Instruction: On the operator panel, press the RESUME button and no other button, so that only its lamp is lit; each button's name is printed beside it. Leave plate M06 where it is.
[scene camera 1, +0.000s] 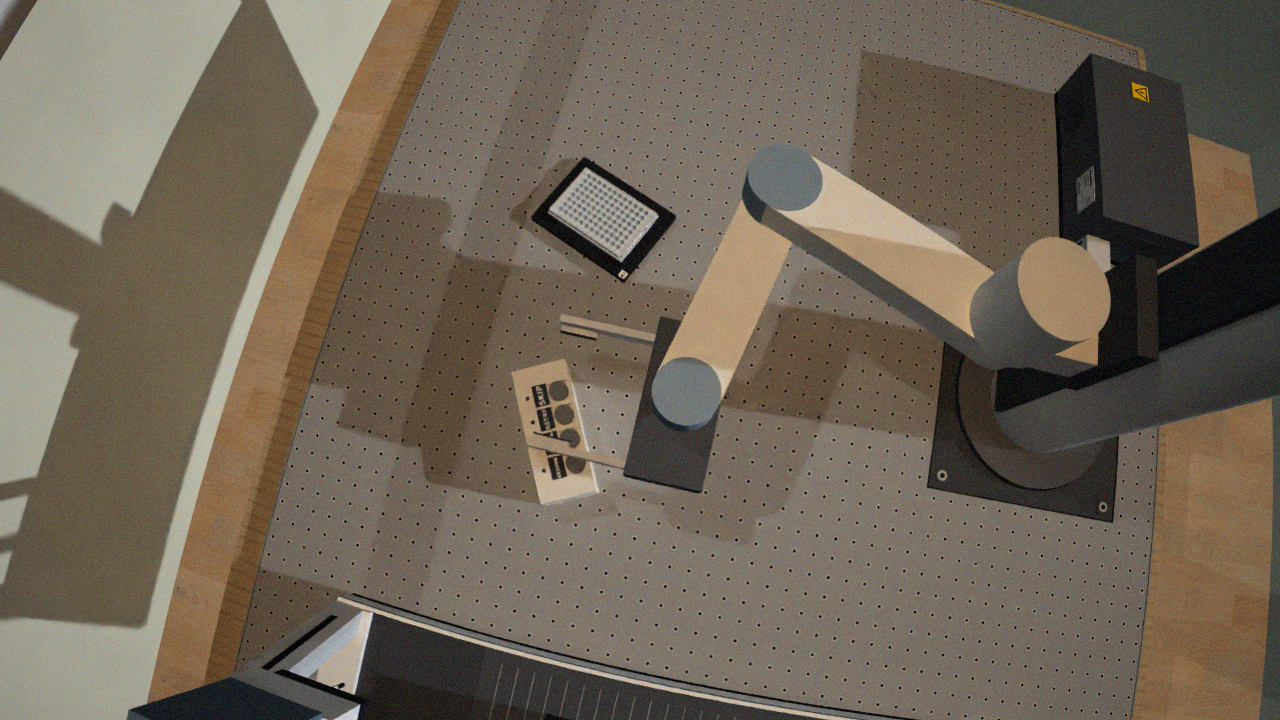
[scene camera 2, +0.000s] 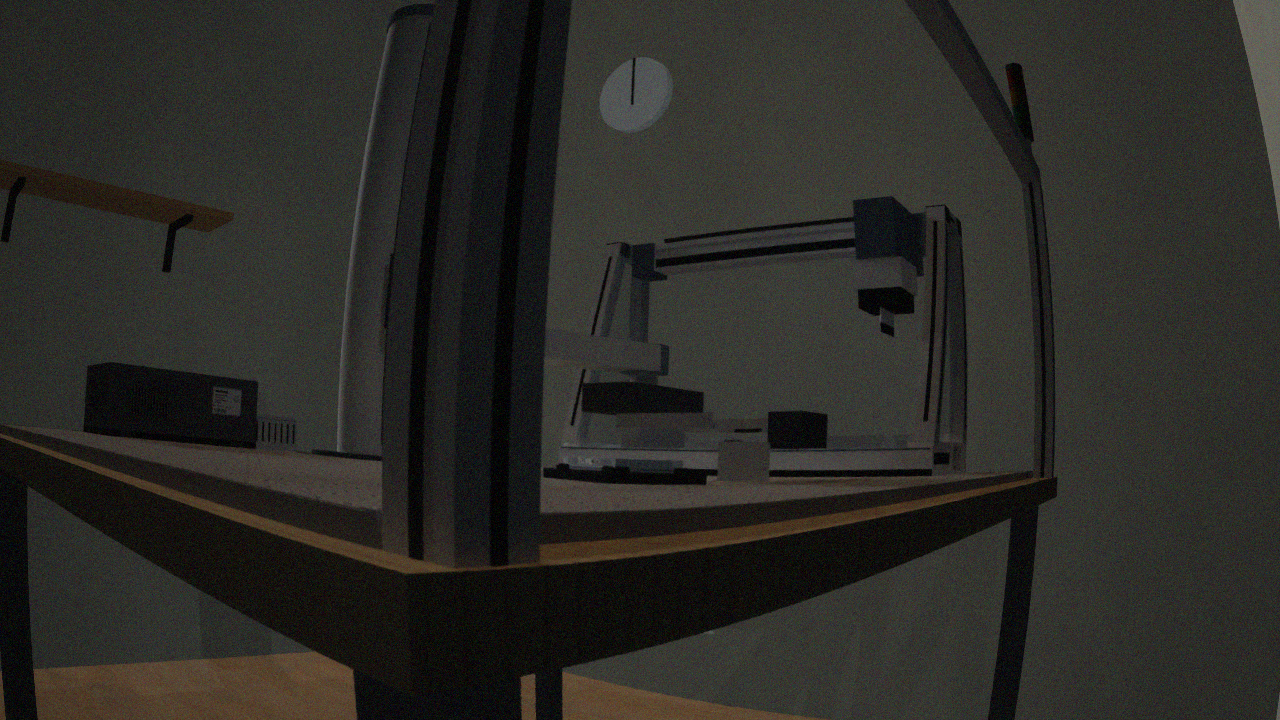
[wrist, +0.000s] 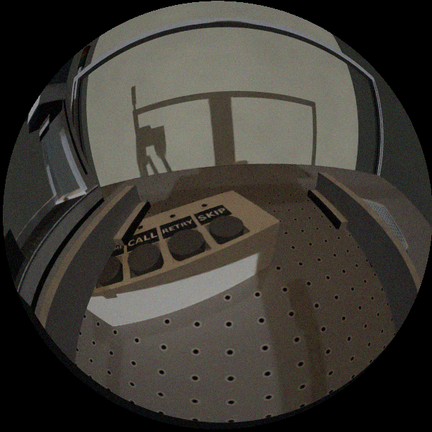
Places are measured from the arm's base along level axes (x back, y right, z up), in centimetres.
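Pixels of known places: gripper, fingertip midpoint: (scene camera 1: 544, 379) (scene camera 2: 740, 423); arm's base, origin of the base link: (scene camera 1: 1029, 402).
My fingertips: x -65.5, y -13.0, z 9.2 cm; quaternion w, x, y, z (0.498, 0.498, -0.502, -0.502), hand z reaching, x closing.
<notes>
For each thing: its middle in the pictures, then the offset to it from my fingertips. "*": a spot on its surface instead.
- operator panel, body centre: (scene camera 1: 555, 433) (scene camera 2: 745, 460) dz -5.1, dx +1.9, dy -5.3 cm
- RESUME button, body centre: (scene camera 1: 575, 463) dz -2.6, dx +5.6, dy -8.5 cm
- RETRY, body centre: (scene camera 1: 564, 414) dz -2.6, dx +2.8, dy -3.2 cm
- SKIP, body centre: (scene camera 1: 558, 391) dz -2.6, dx +1.5, dy -0.5 cm
- white well plate, body centre: (scene camera 2: 621, 465) (scene camera 1: 602, 213) dz -6.0, dx +0.5, dy +25.4 cm
- black holder, surface spot: (scene camera 1: 547, 218) * dz -6.6, dx -7.0, dy +23.4 cm
The operator panel (scene camera 1: 527, 372) (scene camera 2: 742, 462) (wrist: 265, 245) is a pale box with four dark round buttons. The RESUME button (scene camera 1: 575, 464) (wrist: 112, 270) is at one end, partly hidden by a finger in the wrist view, as is its label. Beside it are CALL (wrist: 145, 259), RETRY (scene camera 1: 563, 413) (wrist: 186, 243) and SKIP (scene camera 1: 558, 391) (wrist: 226, 229). The lamps that show are dark. My gripper (scene camera 1: 563, 383) (wrist: 229, 185) is open and empty, its fingers wide apart. One finger is over the CALL and RESUME end, the other beyond the SKIP end. A white well plate (scene camera 1: 602, 214) (wrist: 387, 224), presumably M06, sits on a black holder.
The black holder (scene camera 1: 547, 218) stands beyond the SKIP end of the panel. A dark-decked machine with a pale rim (scene camera 1: 501, 640) lies along the near edge in scene camera 1. A black box (scene camera 1: 1136, 152) (scene camera 2: 170, 404) stands near the arm's base plate (scene camera 1: 948, 447).
</notes>
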